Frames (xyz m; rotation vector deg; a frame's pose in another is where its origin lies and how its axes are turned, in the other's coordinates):
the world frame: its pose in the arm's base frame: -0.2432 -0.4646 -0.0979 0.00 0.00 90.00
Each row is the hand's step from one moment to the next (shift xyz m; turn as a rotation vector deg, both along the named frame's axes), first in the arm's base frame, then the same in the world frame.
Working: the arm's base frame: its pose in the world frame: 0.4646 -0.2432 0.0979 0.00 0.00 -90.00

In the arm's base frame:
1: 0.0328 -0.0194 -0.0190 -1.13 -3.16 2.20
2: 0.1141 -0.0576 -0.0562 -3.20 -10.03 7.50
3: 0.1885 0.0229 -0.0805 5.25 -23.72 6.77
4: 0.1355 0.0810 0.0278 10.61 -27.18 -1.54
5: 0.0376 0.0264 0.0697 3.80 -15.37 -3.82
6: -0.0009 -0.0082 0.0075 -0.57 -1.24 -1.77
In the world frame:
1: -0.0194 -0.0328 -0.0190 -3.16 1.13 2.20
2: -0.0576 -0.1141 -0.0562 -10.03 3.20 7.50
3: 0.0229 -0.1885 -0.0805 -23.72 -5.25 6.77
4: 0.0810 -0.1355 0.0278 -27.18 -10.61 -1.54
5: 0.0264 -0.0376 0.0697 -15.37 -3.80 -3.82
6: -0.0082 0.0009 0.0075 -1.24 0.57 -1.77

